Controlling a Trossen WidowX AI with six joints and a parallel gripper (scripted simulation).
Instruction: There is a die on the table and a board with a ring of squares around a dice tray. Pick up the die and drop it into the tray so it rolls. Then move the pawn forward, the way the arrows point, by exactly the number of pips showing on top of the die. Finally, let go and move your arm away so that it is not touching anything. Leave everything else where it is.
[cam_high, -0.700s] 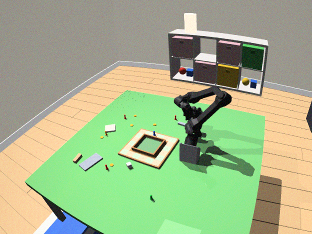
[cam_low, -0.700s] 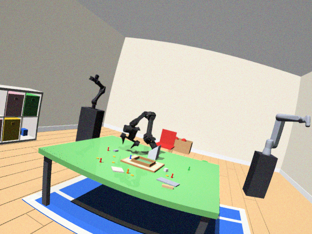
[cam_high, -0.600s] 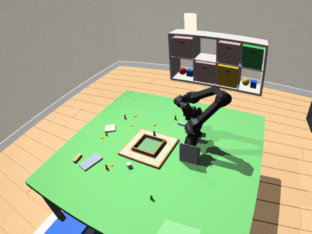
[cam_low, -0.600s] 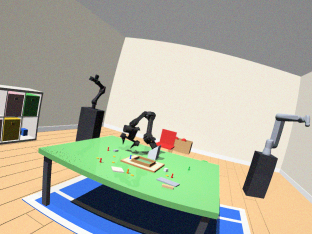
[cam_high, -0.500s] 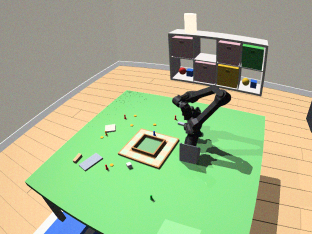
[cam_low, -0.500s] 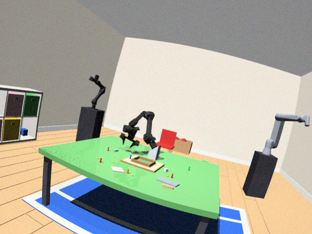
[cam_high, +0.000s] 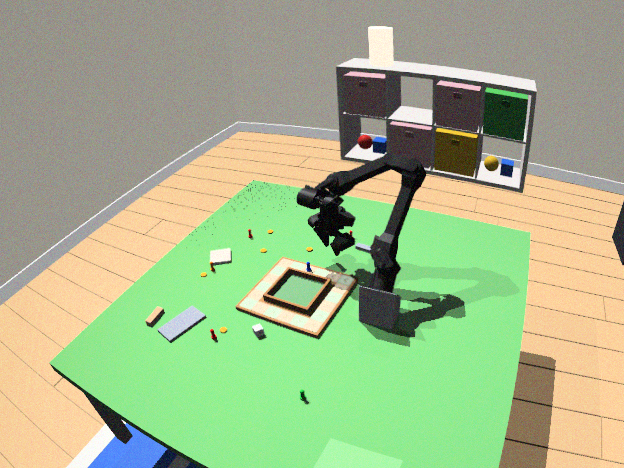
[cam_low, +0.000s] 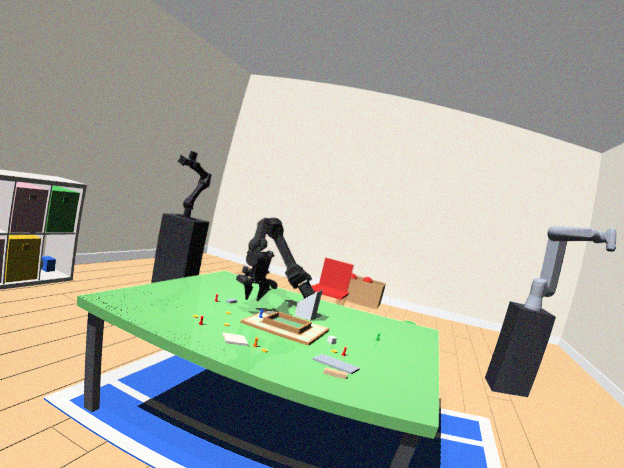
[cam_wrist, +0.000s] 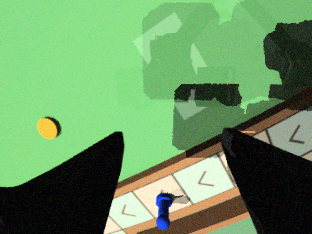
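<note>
Now: gripper tip 70 mm to the right of the dark blue pawn, 60 mm short of it and 30 mm above it. Also, from my gripper tip: orange pawn 390 mm ahead, 150 mm to the left, 40 mm below; white die 380 mm to the left, 100 mm ahead, 40 mm below; white card 400 mm ahead, 80 mm to the left, 50 mm below.
</note>
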